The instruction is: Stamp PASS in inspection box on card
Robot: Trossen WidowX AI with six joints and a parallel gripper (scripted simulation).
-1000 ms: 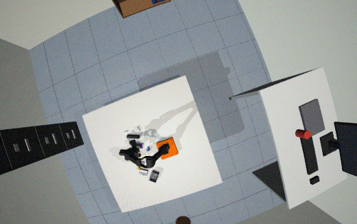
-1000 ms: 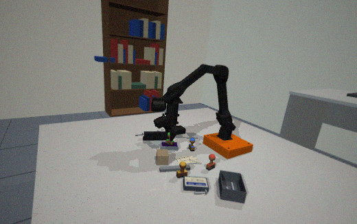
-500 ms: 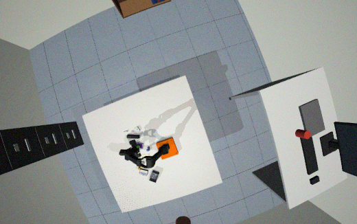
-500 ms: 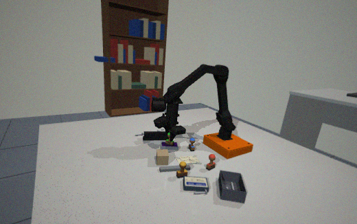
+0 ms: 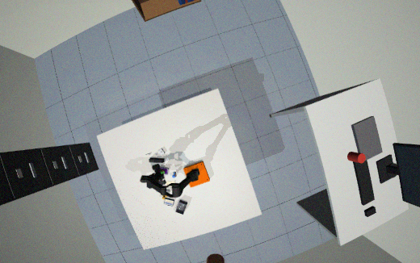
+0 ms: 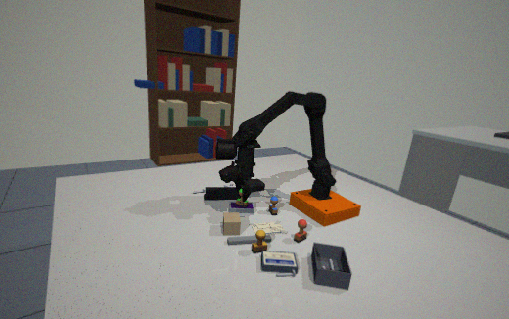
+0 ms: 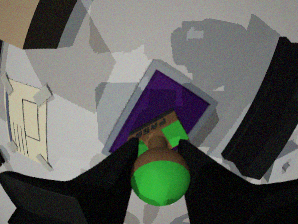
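Now: gripper tip 30 mm above the purple ink pad. From my gripper tip the other things lie so: pale card: 150 mm to the left, 40 mm below, 30 mm behind; blue-topped stamp: 100 mm behind, 60 mm to the left, 20 mm below; tan block: 120 mm to the left, 90 mm ahead, 20 mm below.
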